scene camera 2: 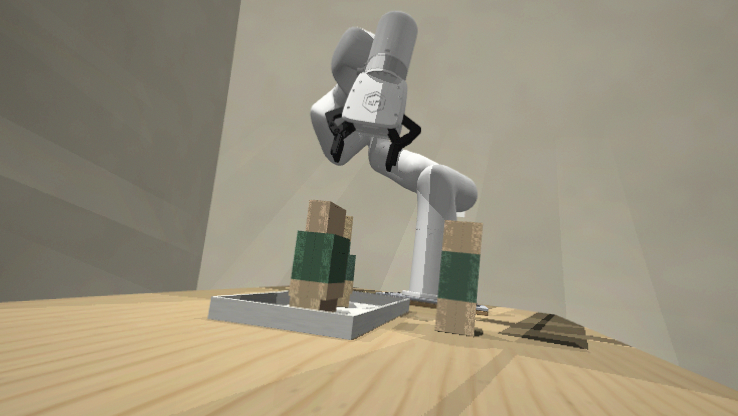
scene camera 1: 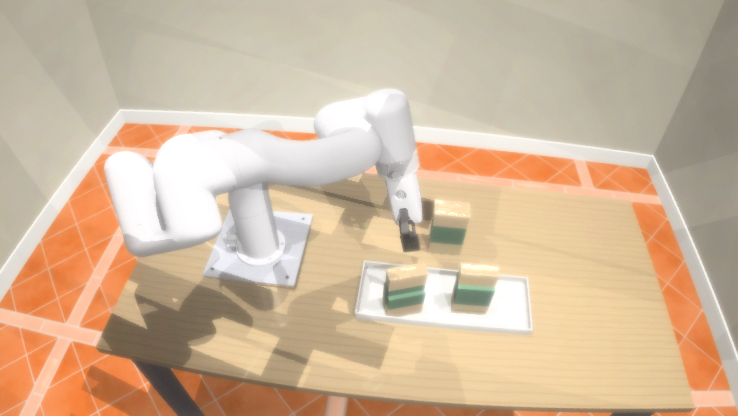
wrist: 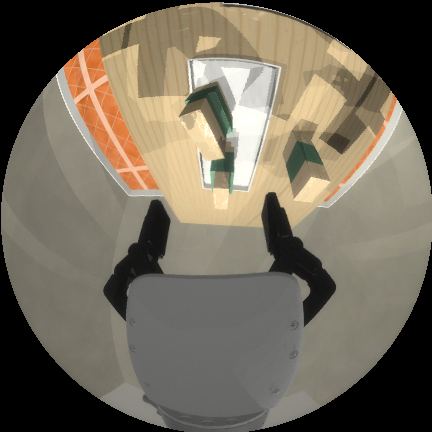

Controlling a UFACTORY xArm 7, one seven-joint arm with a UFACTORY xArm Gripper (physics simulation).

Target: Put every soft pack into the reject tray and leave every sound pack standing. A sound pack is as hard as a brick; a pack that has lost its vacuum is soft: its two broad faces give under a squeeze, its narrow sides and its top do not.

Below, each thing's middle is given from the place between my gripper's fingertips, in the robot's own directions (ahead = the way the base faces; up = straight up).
Now: hand 23 cm above the white reject tray [scene camera 1: 510, 311] and 10 cm short of it.
